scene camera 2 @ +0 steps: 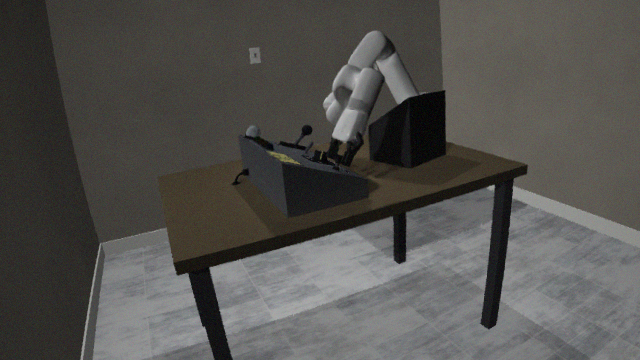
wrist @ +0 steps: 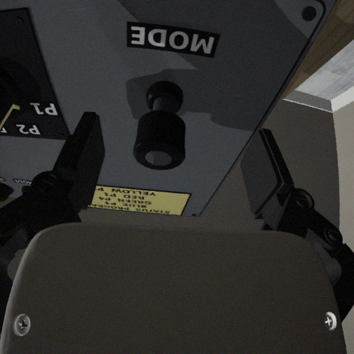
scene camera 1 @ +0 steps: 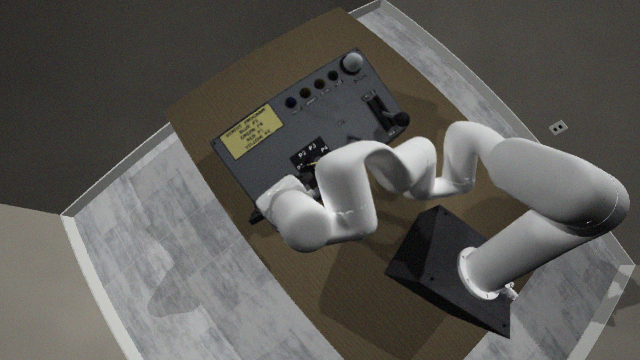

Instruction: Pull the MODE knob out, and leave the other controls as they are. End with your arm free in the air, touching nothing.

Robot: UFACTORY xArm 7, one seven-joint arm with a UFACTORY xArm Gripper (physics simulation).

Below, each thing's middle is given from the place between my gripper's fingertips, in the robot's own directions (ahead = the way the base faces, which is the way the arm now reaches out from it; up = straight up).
My gripper is now 10 mm past the mode knob (wrist: 160, 139), 10 mm to the left of it and 10 mm above it. From my hand the other things lie so: grey control box (scene camera 1: 318, 113) 50 mm ahead, 200 mm to the right, 10 mm below.
